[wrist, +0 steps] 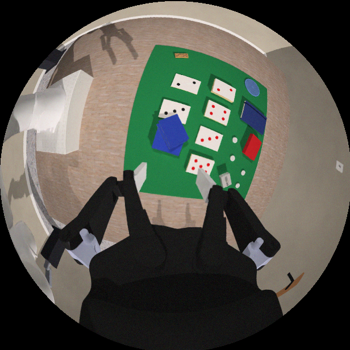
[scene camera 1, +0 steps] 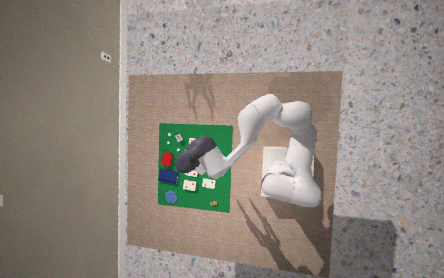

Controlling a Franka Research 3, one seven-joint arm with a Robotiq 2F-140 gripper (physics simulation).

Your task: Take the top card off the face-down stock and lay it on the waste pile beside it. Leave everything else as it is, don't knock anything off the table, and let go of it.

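The face-down blue stock [wrist: 159,144] lies on the green mat [scene camera 1: 195,200] [wrist: 145,80] in the wrist view. Its top blue card [wrist: 173,131] lies turned askew and overlaps the edge of a white face-up card with three black pips [wrist: 174,108]. A face-up card with two black pips [scene camera 1: 208,184] [wrist: 186,83] lies beyond it. I cannot tell for certain which of these is the waste pile. My gripper [wrist: 171,172] is partly open and empty, above the mat and to the near side of the stock. In the scene view the dark gripper body and arm hide the stock.
Face-up red-pip cards [wrist: 217,112] [scene camera 1: 189,185] stand in a row beside the stock. A dark blue box [scene camera 1: 168,176] [wrist: 253,117], a red box [scene camera 1: 166,159] [wrist: 252,147], a blue disc [scene camera 1: 171,197] [wrist: 252,87], a die [scene camera 1: 179,137] [wrist: 225,180], small white pieces and a domino [scene camera 1: 213,203] [wrist: 181,55] are on the mat.
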